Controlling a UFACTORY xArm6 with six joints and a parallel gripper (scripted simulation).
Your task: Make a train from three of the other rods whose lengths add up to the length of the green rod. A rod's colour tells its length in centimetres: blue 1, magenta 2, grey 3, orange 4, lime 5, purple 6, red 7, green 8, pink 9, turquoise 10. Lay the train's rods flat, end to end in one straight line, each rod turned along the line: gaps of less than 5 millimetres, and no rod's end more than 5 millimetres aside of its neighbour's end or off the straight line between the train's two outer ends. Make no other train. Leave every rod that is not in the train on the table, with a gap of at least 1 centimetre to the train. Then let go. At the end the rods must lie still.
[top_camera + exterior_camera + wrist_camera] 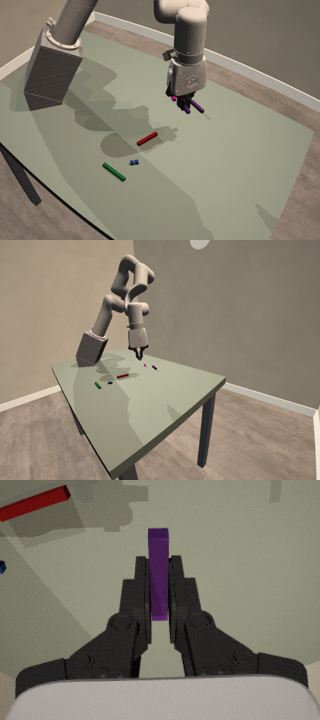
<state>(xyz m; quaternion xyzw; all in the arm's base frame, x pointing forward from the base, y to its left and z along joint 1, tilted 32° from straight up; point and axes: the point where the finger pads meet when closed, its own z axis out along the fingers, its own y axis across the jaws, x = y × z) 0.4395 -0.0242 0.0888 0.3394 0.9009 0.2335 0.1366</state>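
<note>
Right now the red rod is 7 cm behind my hand, 8 cm to the right of it and 12 cm below it. From my hand the other things lie so: purple rod: 2 cm below; then green rod: 9 cm behind, 23 cm to the right, 12 cm below; then magenta rod: 8 cm behind, 12 cm to the left, 12 cm below.
</note>
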